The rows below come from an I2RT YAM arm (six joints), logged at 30 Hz.
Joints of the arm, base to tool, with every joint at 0 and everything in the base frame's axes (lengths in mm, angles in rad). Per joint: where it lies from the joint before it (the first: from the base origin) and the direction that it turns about. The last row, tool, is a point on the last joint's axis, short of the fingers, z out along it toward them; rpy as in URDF.
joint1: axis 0 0 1 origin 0 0 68
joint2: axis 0 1 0 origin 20 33.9 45.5
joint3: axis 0 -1 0 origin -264 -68.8 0
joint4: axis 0 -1 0 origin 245 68.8 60
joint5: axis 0 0 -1 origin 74 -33.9 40.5
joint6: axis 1 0 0 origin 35.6 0 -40.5
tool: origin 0 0 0 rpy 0 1.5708 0
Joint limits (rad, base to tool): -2.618..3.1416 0..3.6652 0..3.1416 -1.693..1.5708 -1.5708..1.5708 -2.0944..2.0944
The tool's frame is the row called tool.
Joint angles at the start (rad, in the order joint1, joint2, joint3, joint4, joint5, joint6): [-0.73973 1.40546 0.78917 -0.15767 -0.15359 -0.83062]
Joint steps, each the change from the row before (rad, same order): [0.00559 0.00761 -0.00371 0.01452 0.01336 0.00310]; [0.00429 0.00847 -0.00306 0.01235 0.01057 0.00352]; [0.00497 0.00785 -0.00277 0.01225 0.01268 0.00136]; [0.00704 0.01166 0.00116 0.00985 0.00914 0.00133]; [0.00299 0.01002 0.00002 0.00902 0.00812 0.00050]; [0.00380 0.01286 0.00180 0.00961 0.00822 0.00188]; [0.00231 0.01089 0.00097 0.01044 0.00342 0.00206]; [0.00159 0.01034 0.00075 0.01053 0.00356 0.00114]
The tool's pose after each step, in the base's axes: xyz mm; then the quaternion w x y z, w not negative. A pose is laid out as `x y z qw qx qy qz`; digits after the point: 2 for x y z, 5 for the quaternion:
218.97 -190.89 202.81 0.32136 -0.07014 0.91652 -0.22760
220.42 -191.03 200.49 0.31921 -0.06847 0.91675 -0.23018
221.94 -191.03 198.42 0.31649 -0.06771 0.91679 -0.23398
224.55 -191.00 196.34 0.31441 -0.06855 0.91705 -0.23553
226.08 -191.55 194.27 0.31197 -0.06811 0.91743 -0.23740
228.22 -192.28 191.99 0.30961 -0.06738 0.91792 -0.23882
229.97 -193.04 190.06 0.30923 -0.06684 0.91791 -0.23947
231.51 -193.89 188.20 0.30876 -0.06637 0.91782 -0.24056

